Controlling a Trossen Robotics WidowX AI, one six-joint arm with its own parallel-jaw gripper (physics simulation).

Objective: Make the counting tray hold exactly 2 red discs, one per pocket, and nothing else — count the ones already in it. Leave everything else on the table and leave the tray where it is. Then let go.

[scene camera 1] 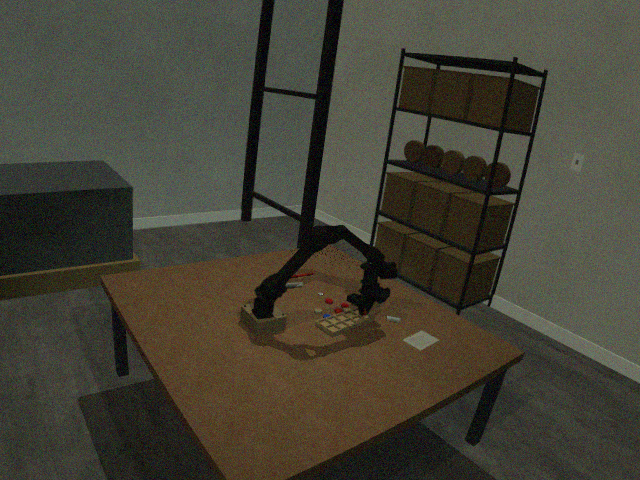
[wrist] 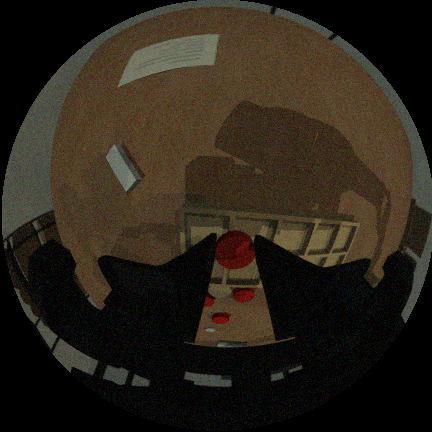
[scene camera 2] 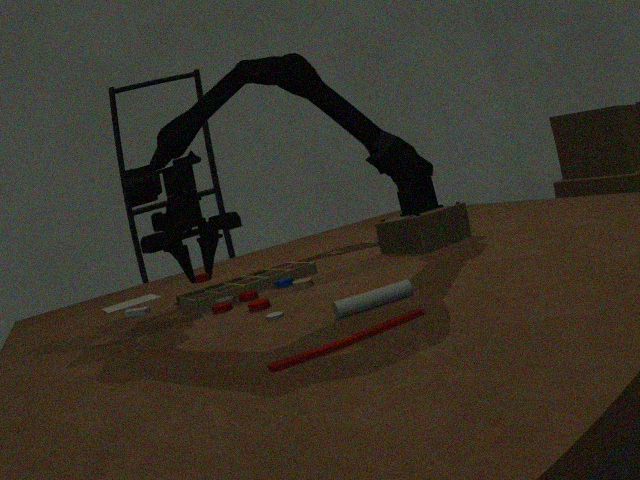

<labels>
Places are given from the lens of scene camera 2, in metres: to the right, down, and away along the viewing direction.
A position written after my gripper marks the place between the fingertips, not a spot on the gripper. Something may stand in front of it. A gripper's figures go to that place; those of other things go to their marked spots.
my gripper (scene camera 2: 201,280): -0.21, 0.07, 0.93
wooden counting tray (scene camera 2: 204,298): -0.18, 0.09, 0.85
red rod (scene camera 2: 314,353): -0.01, 0.10, 0.50
The marked spots on the wooden counting tray and the red rod are 0.40 m apart.
</labels>
